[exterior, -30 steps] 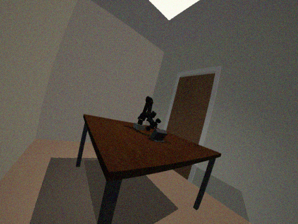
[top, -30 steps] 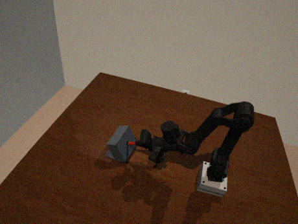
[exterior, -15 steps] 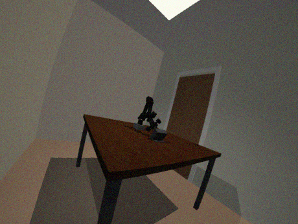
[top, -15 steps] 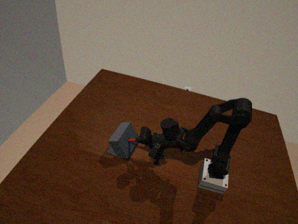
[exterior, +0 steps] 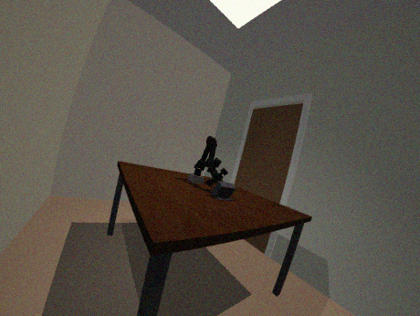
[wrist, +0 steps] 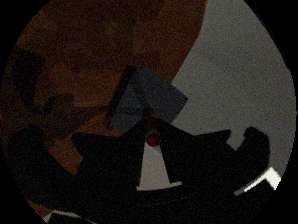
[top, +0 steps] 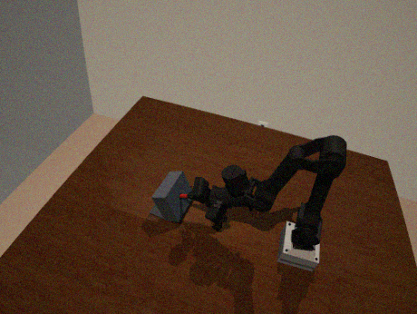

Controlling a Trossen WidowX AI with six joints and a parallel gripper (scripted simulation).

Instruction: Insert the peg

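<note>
The grey sloped panel lies 5 cm ahead of my gripper tip, 1 cm to the right of it and 3 cm below it.
</note>
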